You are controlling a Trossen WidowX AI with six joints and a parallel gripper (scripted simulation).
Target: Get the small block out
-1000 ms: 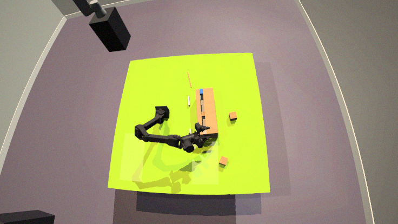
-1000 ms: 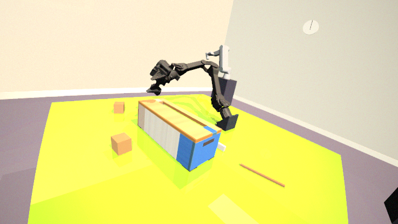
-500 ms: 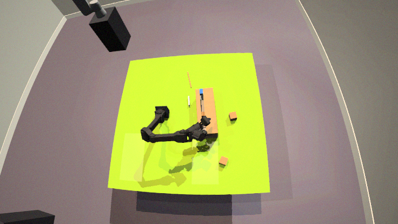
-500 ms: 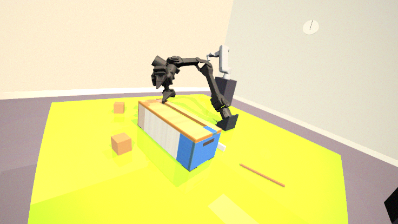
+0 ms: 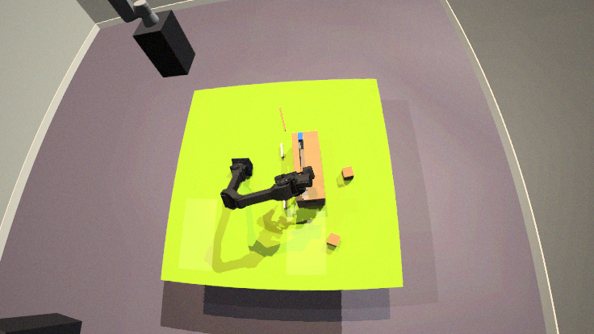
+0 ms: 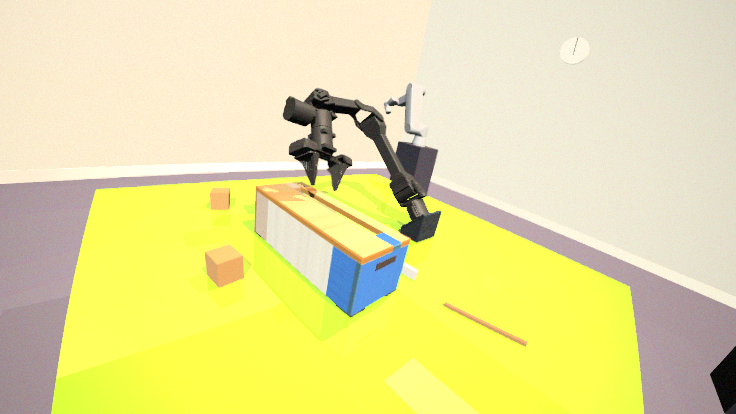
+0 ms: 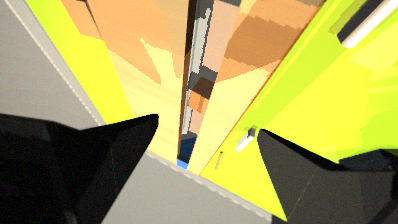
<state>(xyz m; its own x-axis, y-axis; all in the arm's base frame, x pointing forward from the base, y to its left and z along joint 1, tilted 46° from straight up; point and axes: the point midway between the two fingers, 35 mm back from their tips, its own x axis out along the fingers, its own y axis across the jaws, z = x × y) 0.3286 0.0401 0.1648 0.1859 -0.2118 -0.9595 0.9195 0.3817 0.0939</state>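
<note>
Right now my gripper tip is 70 mm above the brown block, 40 mm to the right of it and 20 mm short of it. Round my gripper tip: long box 90 mm below, 60 mm to the left; thin brown stick 430 mm to the left, 150 mm below, 140 mm behind.
</note>
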